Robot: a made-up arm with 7 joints. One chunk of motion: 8 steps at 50 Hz.
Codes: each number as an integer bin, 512 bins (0 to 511) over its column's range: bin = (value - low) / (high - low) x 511, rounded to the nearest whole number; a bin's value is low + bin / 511 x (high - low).
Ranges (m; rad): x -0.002..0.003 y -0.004..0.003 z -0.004..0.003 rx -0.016..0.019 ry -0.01..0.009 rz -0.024..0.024
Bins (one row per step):
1: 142 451 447 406 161 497
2: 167 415 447 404 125 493
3: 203 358 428 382 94 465
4: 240 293 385 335 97 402
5: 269 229 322 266 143 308
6: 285 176 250 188 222 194
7: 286 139 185 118 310 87
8: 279 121 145 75 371 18
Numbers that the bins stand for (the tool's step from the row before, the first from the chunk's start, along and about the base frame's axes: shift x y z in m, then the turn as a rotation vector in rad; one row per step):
1: -0.00061 0.00218 0.00212 0.01181 -0.00401 0.02268
2: -0.00037 0.00168 0.00212 0.01167 -0.00535 0.02231
3: -0.00001 0.00090 0.00186 0.01016 -0.00650 0.01968
4: 0.00035 0.00001 0.00127 0.00695 -0.00639 0.01376
5: 0.00063 -0.00086 0.00041 0.00222 -0.00468 0.00493
6: 0.00079 -0.00159 -0.00058 -0.00312 -0.00175 -0.00578
7: 0.00080 -0.00210 -0.00147 -0.00792 0.00153 -0.01583
8: 0.00073 -0.00234 -0.00201 -0.01086 0.00379 -0.02231

